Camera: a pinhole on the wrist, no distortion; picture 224 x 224 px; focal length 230.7 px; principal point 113.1 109.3 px. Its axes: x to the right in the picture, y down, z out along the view. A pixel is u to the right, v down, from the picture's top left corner.
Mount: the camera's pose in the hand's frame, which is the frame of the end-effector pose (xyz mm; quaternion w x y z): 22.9 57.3 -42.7 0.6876 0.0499 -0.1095 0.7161
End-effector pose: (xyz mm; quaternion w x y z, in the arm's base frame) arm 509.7 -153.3 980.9 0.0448 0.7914 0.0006 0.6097
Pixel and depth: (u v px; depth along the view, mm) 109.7 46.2 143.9
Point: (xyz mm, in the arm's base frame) 618.0 -181.4 1006.4
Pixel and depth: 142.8 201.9 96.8
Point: 549.9 -204.4 948.2
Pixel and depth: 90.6 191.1 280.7
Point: 694.2 -138.3 830.4
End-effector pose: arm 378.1 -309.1 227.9 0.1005 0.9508 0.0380 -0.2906
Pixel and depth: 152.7 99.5 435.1
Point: 168.1 -425.7 -91.1
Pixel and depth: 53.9 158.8 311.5
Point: 184.0 -269.7 56.8
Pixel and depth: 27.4 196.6 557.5
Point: -77.6 -134.6 -47.0
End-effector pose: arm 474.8 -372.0 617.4 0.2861 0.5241 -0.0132 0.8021
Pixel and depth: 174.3 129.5 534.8
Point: 880.9 -627.7 802.9
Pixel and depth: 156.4 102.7 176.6
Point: 561.5 -452.1 703.3
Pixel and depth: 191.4 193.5 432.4
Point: 808.7 -659.1 673.9
